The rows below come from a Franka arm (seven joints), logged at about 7 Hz.
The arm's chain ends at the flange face. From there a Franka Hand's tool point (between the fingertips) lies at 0.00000 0.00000 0.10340 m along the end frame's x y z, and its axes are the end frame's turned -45 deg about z.
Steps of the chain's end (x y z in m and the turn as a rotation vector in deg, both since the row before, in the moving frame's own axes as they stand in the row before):
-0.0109 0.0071 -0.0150 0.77 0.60 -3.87
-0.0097 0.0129 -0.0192 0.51 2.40 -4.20
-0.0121 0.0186 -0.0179 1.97 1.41 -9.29
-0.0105 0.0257 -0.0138 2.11 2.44 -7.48
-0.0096 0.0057 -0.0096 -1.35 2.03 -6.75
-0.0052 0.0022 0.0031 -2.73 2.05 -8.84
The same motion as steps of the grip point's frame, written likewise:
-0.0110 -0.0030 -0.0150 0.12 0.97 -3.87
-0.0122 0.0045 -0.0193 -1.34 2.06 -4.20
-0.0175 0.0035 -0.0180 0.40 2.39 -9.29
-0.0198 0.0108 -0.0140 -0.23 3.22 -7.48
-0.0097 0.0015 -0.0097 -2.39 0.48 -6.75
-0.0056 0.0040 0.0029 -3.38 -0.48 -8.84

